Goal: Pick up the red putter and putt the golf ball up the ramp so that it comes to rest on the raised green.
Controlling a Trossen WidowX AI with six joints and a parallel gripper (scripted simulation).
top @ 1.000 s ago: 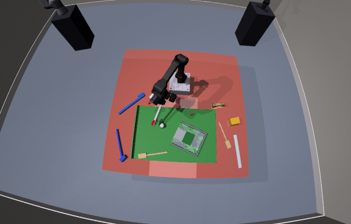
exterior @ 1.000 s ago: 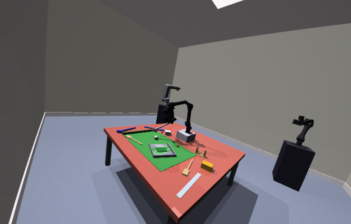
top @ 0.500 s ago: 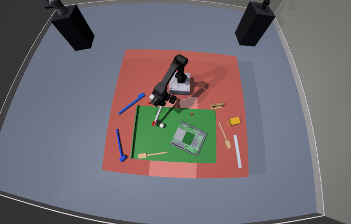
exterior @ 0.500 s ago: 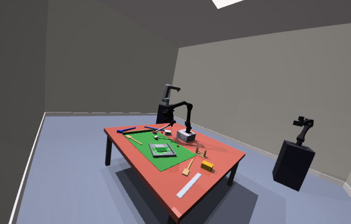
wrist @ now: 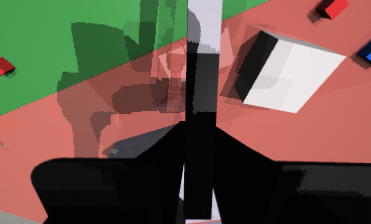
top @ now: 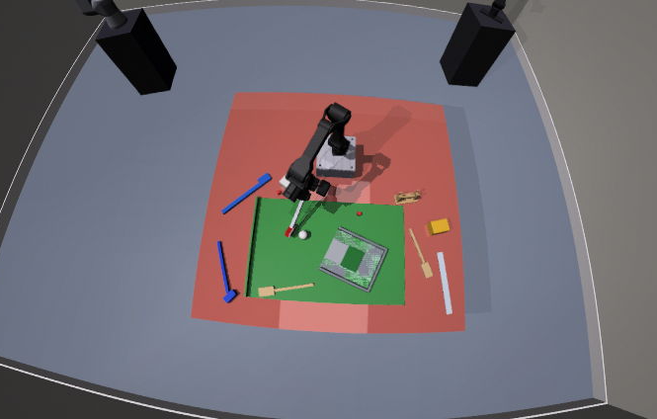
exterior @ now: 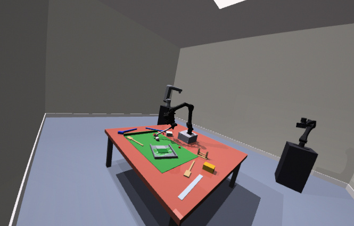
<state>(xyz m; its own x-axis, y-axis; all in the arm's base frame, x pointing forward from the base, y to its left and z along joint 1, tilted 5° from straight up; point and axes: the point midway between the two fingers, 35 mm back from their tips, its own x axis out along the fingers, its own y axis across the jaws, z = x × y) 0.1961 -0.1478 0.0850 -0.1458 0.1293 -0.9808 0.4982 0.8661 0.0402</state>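
The red putter lies 100 mm ahead of my gripper tip, 50 mm to the right of it and 30 mm below it. From my gripper tip the other things lie so: green mat 280 mm ahead, 130 mm below, 60 mm to the left; then white golf ball 200 mm ahead, 110 mm below, 50 mm to the right; then white block 110 mm below, 100 mm to the right, 70 mm behind.
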